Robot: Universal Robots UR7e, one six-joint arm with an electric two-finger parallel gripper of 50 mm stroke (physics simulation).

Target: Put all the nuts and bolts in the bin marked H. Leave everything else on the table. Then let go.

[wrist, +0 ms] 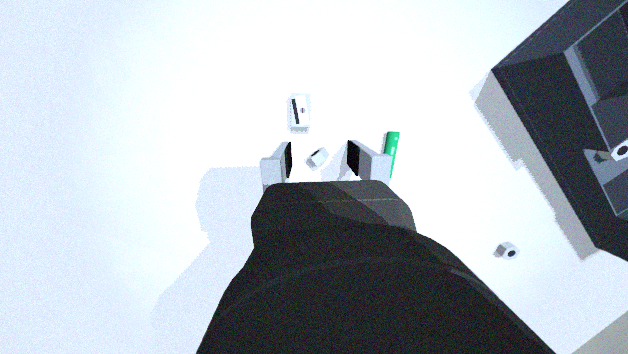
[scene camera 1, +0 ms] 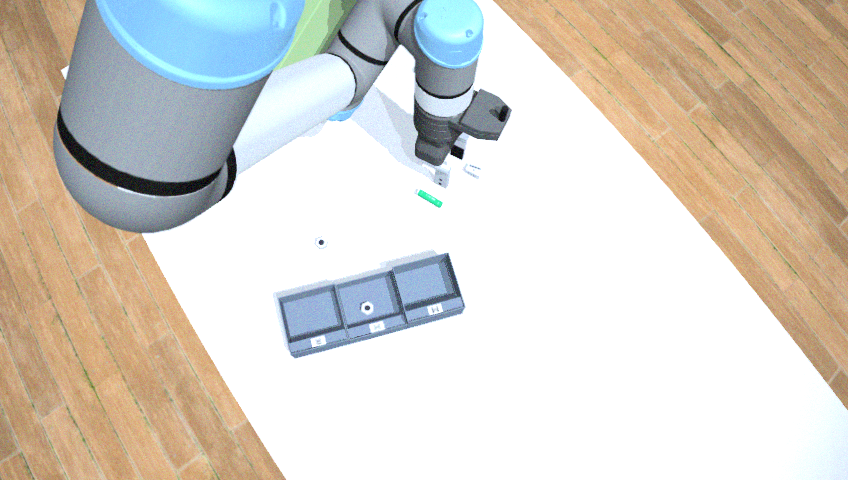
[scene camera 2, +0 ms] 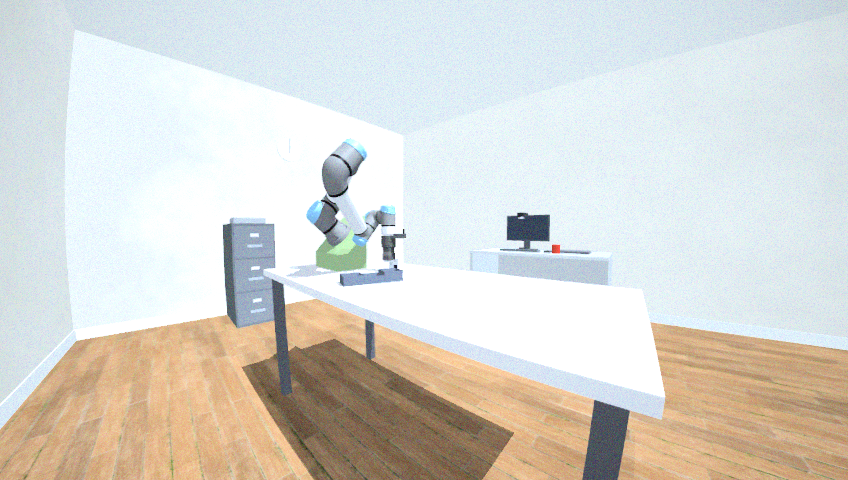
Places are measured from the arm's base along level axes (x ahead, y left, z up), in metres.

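Where they show: gripper, fingertip midpoint: (wrist: pixel 319 153) (scene camera 1: pixel 449 169); arm's base at its link origin: (scene camera 2: pixel 340 236).
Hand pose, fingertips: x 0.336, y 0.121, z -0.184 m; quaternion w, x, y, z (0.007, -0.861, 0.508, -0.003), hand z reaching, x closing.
Each offset is from my fingertips to the top centre of the thing.
My gripper (scene camera 1: pixel 451 164) (scene camera 2: pixel 392 265) (wrist: pixel 319 153) is open, low over the table. In the wrist view a small pale metal nut @(dz +0.016, dx -0.002, dy +0.000 m) (wrist: pixel 318 160) shows between the spread fingers, nearer the left one and not gripped. A second nut @(dz +0.008, dx +0.000, dy -0.235 m) (scene camera 1: pixel 316 242) (wrist: pixel 505 247) stands alone on the table near the tray. A third nut @(dz +0.015, dx +0.125, dy -0.230 m) (scene camera 1: pixel 362 308) (wrist: pixel 616 152) is in the tray's middle compartment, whose label @(dz +0.028, dx +0.158, dy -0.234 m) (scene camera 1: pixel 376 327) looks like H. The nut by my fingers is mostly hidden in scene camera 1. No bolt is recognisable.
The grey three-compartment tray @(dz +0.046, dx +0.127, dy -0.224 m) (scene camera 1: pixel 392 324) (scene camera 2: pixel 363 278) (wrist: pixel 545 115) has labels on its front. A metal sharpener @(dz +0.011, dx +0.025, dy +0.031 m) (scene camera 1: pixel 473 171) (wrist: pixel 300 111) lies beyond the fingertips. A green cylinder @(dz +0.010, dx +0.026, dy -0.056 m) (scene camera 1: pixel 429 198) (wrist: pixel 392 145) lies close beside the right finger in the wrist view.
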